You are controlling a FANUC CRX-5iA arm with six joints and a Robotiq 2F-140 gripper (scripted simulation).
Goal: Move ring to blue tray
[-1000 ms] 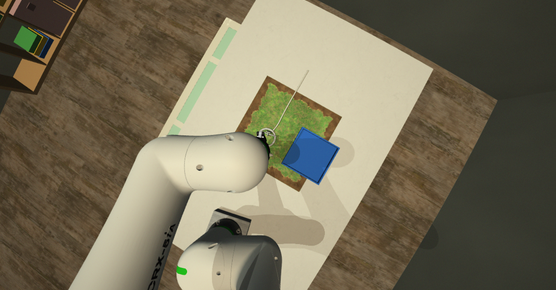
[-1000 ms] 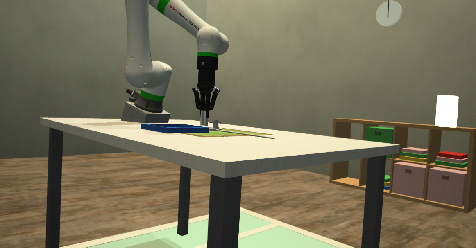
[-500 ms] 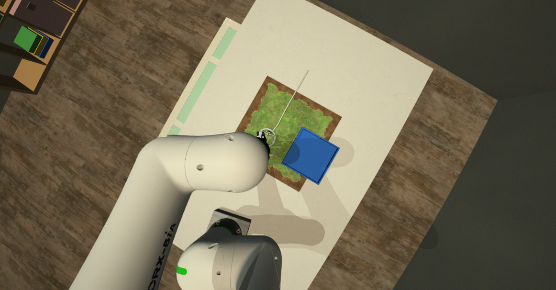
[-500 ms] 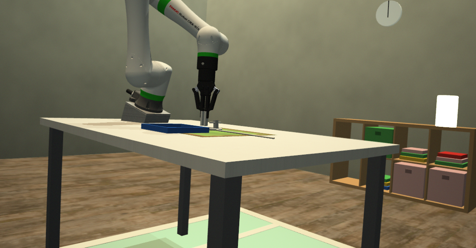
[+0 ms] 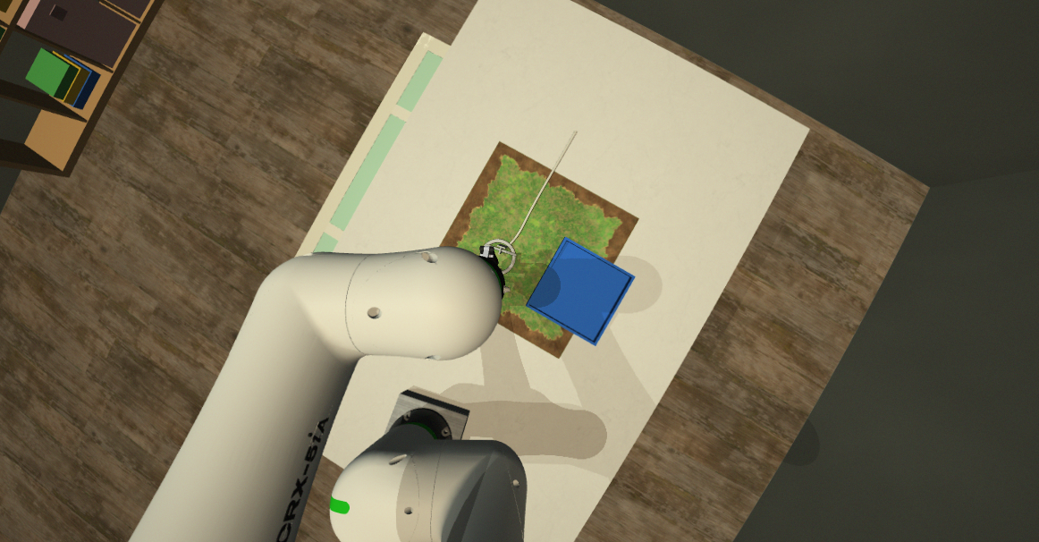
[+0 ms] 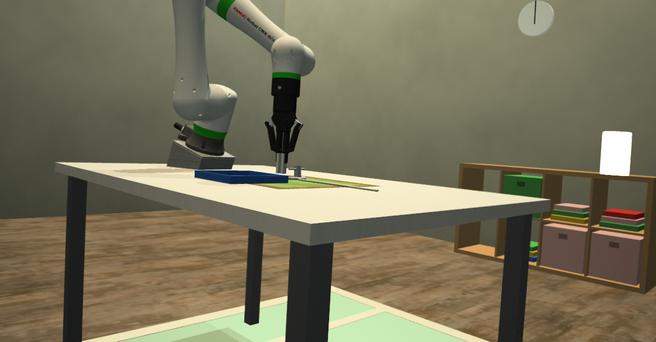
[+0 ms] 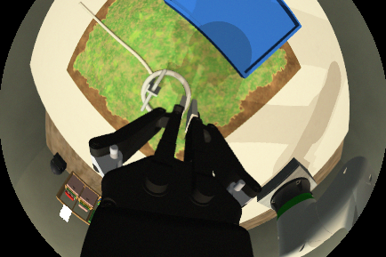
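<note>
Now: the ring 4 cm ahead of my hand, 1 cm to the left of it and 4 cm below it. Round my hand: blue tray (3 cm ahead, 21 cm to the right, 4 cm below); then short grey stake (6 cm ahead, 1 cm to the left, 3 cm below); then grass mat (8 cm ahead, 5 cm to the right, 6 cm below).
</note>
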